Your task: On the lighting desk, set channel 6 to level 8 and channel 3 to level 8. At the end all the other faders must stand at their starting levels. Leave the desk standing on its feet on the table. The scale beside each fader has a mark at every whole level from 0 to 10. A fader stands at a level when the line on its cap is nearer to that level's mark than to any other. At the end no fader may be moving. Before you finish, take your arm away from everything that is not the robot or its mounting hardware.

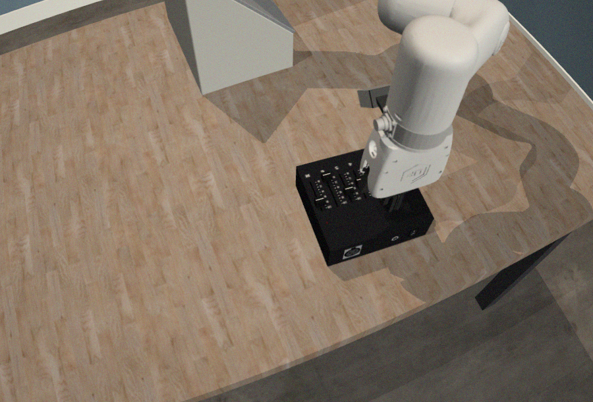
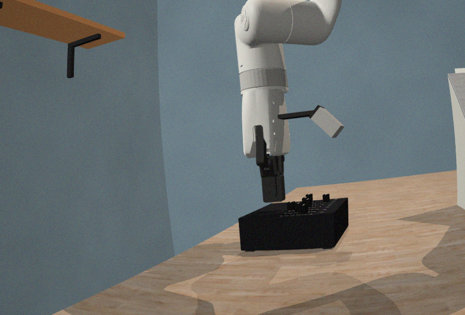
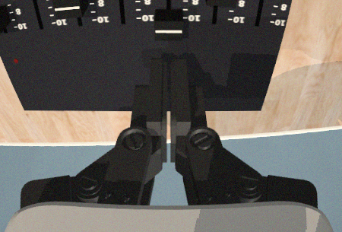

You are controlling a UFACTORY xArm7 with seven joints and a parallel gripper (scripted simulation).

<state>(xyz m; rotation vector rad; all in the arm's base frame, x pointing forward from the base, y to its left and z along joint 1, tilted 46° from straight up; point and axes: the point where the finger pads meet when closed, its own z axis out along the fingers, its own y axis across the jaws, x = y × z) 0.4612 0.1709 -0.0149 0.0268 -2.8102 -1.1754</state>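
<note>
The channel 3 fader cap lies 30 mm below my hand and 30 mm behind it. The rest, counted from my hand: master fader cap 90 mm to the right, 40 mm behind, 30 mm below; channel 5 fader cap 40 mm to the right, 40 mm behind, 30 mm below; channel 6 fader cap 70 mm behind, 60 mm to the right, 30 mm below.
</note>
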